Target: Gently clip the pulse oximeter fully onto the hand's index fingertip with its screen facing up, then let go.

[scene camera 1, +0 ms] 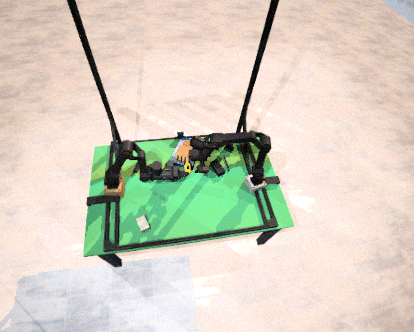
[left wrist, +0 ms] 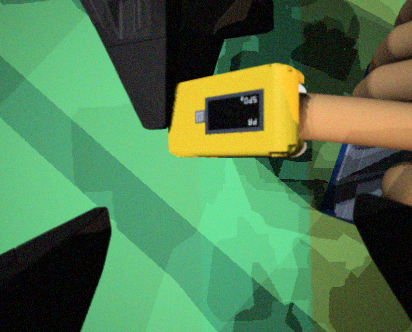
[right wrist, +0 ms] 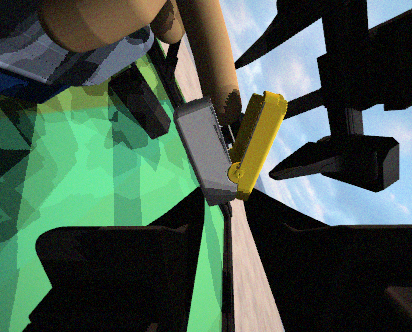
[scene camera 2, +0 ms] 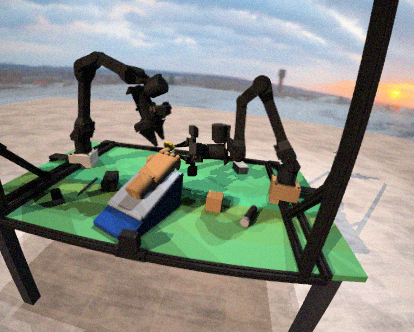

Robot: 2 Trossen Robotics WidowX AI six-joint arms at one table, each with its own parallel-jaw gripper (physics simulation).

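Frame: origin at the left arm's base, x back, y left, z down, level; centimetres.
Where they show: left gripper, between the fingertips: (scene camera 1: 193, 166) (left wrist: 232, 213) (right wrist: 256, 128) (scene camera 2: 160, 142); right gripper, between the fingertips: (scene camera 1: 188, 173) (left wrist: 172, 131) (right wrist: 223, 192); left arm's base, origin of its link: (scene camera 1: 256, 180) (scene camera 2: 83, 151); right arm's base, origin of its link: (scene camera 1: 113, 184) (scene camera 2: 286, 181).
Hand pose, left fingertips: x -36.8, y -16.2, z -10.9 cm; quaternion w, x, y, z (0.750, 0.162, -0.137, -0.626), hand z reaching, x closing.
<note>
Each offset is from my left fingertips to the top centre of the thing. "*": to the spot under its first point.
The yellow pulse oximeter @[dx -3.5, dy -1.6, dz -1.4 cm] (scene camera 1: 187, 168) (scene camera 2: 169, 145) (left wrist: 224, 145) (right wrist: 255, 138) sits with its dark screen facing up. Its jaws are spread, yellow top above the grey lower half @[* dx -4.9, dy -2.4, dz +3.1 cm] (right wrist: 201, 148). The tan hand (scene camera 1: 183, 152) (scene camera 2: 156, 168) rests on a sloped pad, and its index finger (left wrist: 336, 118) (right wrist: 211, 66) has its tip between the jaws. My right gripper (scene camera 1: 182, 172) (scene camera 2: 179, 152) (right wrist: 223, 192) is shut on the oximeter's hinge end. My left gripper (scene camera 1: 202, 167) (scene camera 2: 157, 138) (left wrist: 232, 213) is open and empty, hanging just above the oximeter.
The hand lies on a blue wedge @[* dx +2.5, dy -28.6, dz +10.7 cm] (scene camera 2: 140, 211) with a grey pad. A tan cube @[dx -19.7, dy -16.2, dz +11.8 cm] (scene camera 2: 214, 201), a dark cylinder @[dx -30.3, dy -22.2, dz +14.0 cm] (scene camera 2: 248, 215), a grey block @[dx -36.9, dy +17.8, dz +13.8 cm] (scene camera 2: 240, 167) (scene camera 1: 142, 223) and black blocks @[dx +18.5, dy -3.1, dz +13.2 cm] (scene camera 2: 110, 180) (scene camera 1: 217, 168) lie on the green table. Black frame rails border it.
</note>
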